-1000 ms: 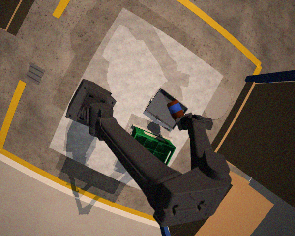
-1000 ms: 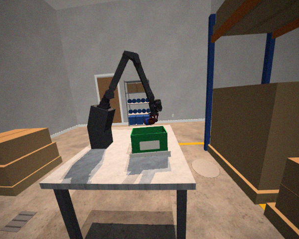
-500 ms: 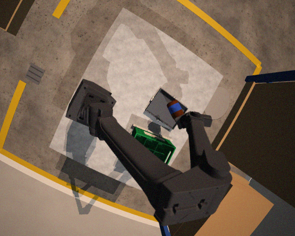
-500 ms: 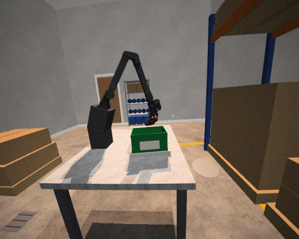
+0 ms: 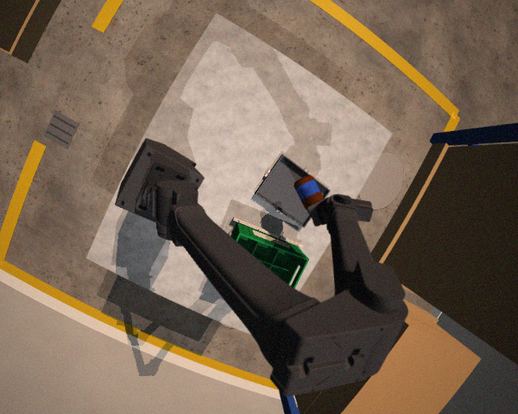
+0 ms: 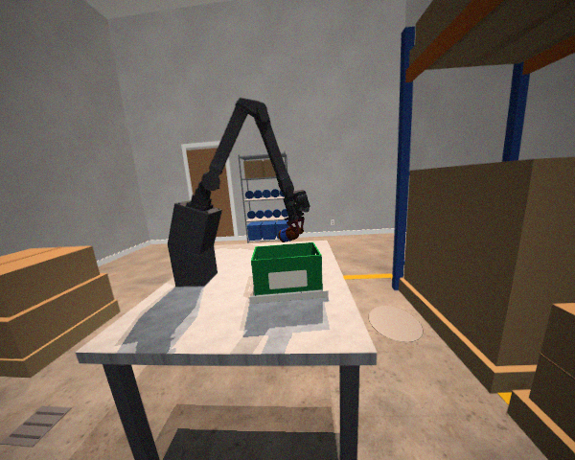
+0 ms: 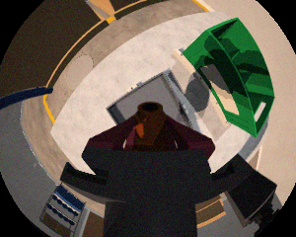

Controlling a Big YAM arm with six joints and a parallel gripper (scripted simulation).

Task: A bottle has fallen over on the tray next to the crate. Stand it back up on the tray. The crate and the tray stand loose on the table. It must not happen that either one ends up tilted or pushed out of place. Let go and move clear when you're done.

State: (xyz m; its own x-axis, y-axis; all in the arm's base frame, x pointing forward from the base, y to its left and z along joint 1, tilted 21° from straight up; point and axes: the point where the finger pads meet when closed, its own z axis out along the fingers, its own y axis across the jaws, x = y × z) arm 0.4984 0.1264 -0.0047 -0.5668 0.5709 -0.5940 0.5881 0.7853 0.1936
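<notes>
My hand is 4 cm past the brown bottle, 3 cm to the right of it and 2 cm above it. From my hand the other things lie so: green crate: 26 cm to the right, 11 cm below, 7 cm behind; then grey tray: 18 cm below, 6 cm behind, 3 cm to the left.
</notes>
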